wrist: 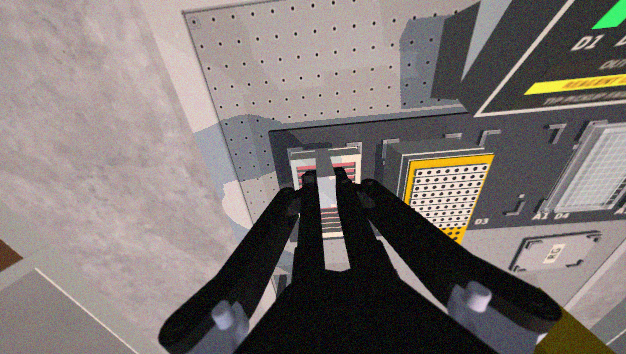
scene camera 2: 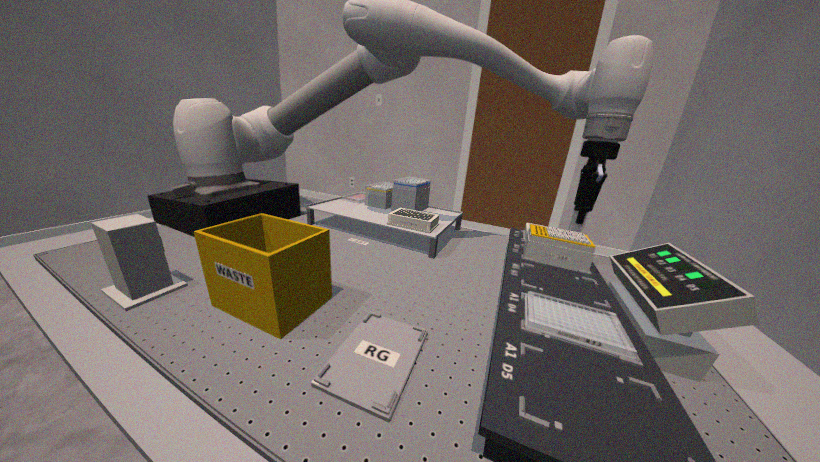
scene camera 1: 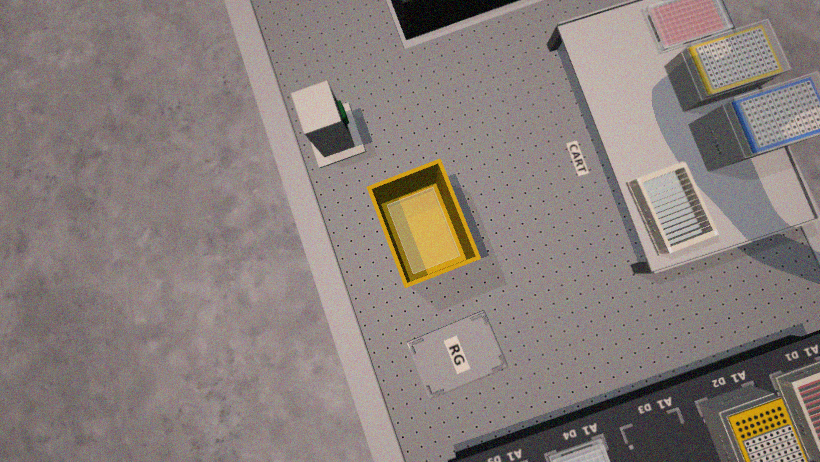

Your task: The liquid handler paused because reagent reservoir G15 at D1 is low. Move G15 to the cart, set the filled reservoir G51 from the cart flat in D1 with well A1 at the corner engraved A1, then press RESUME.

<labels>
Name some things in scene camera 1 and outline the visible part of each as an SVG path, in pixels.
A red-troughed reservoir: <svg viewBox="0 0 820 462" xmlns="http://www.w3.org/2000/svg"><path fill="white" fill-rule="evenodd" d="M773 378L806 458L820 462L820 360Z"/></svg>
A grey-troughed reservoir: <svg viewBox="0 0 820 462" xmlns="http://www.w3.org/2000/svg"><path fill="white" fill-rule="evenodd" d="M685 162L671 165L626 182L657 255L672 253L719 235Z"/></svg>
</labels>
